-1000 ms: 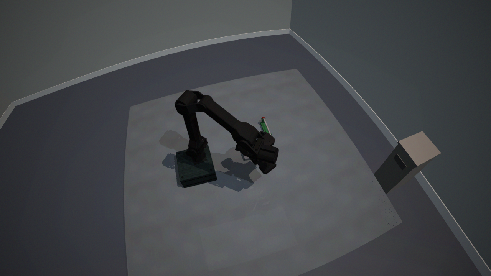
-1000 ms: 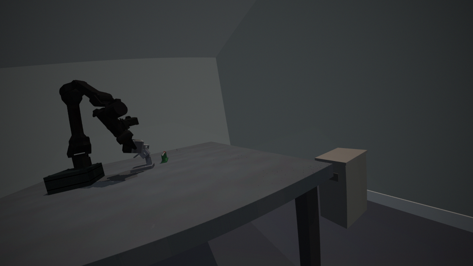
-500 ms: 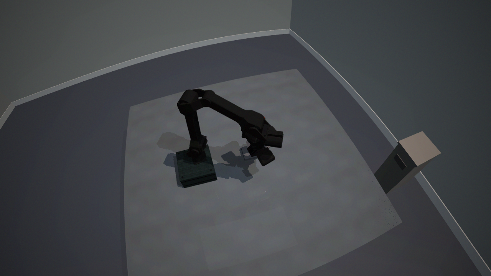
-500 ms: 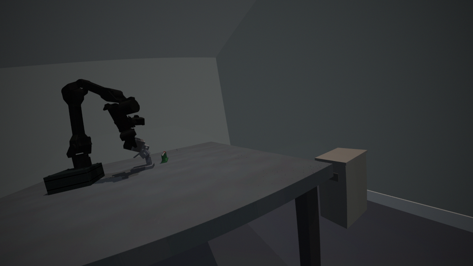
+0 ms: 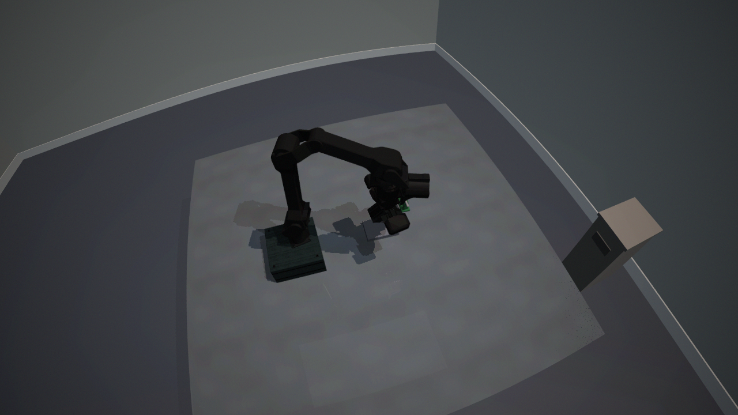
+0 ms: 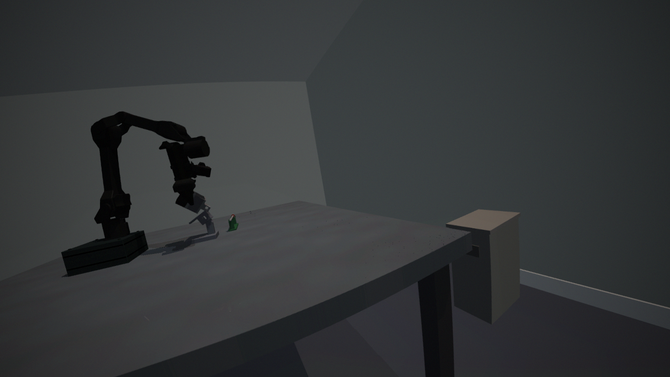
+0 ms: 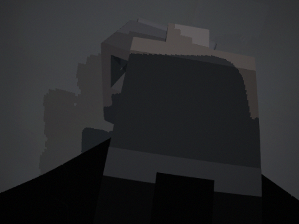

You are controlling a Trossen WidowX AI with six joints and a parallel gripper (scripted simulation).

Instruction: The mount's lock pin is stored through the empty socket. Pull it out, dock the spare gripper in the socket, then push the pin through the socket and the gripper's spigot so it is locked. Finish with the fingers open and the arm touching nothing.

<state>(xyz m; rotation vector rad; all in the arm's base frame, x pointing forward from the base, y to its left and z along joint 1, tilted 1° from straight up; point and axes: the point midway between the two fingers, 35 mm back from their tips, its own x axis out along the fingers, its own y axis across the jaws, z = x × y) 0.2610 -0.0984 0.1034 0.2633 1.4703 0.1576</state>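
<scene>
Now: the green pin rack 14 cm to the left of my gripper tip, 14 cm ahead of it and 12 cm below it. Round my gripper tip: grey mount: 9 cm below, 4 cm to the left, 2 cm ahead; spare gripper: 1 cm ahead.
</scene>
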